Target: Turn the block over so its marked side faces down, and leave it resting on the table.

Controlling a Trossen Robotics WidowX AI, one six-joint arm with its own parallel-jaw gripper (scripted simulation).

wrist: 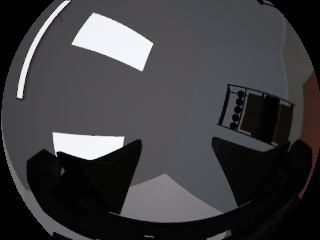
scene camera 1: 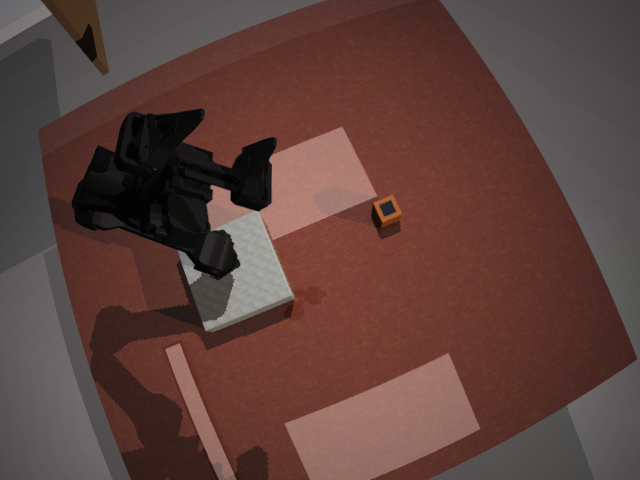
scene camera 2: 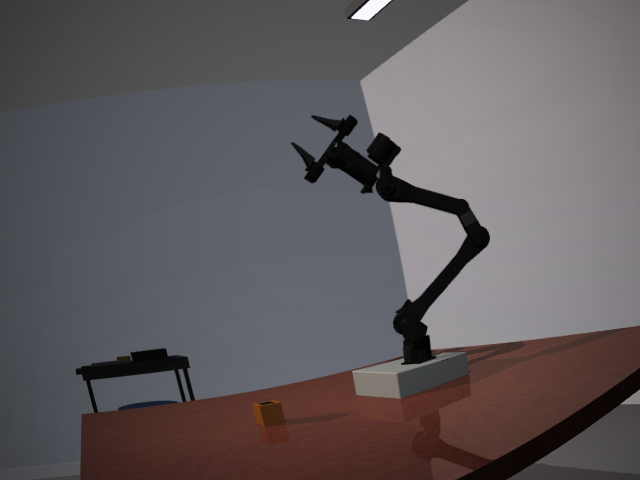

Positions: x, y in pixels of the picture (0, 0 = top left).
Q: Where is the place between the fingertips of my gripper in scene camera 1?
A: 240, 127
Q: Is my gripper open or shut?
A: Open.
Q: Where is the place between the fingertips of my gripper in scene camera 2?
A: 301, 129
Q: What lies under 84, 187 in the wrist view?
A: My gripper.
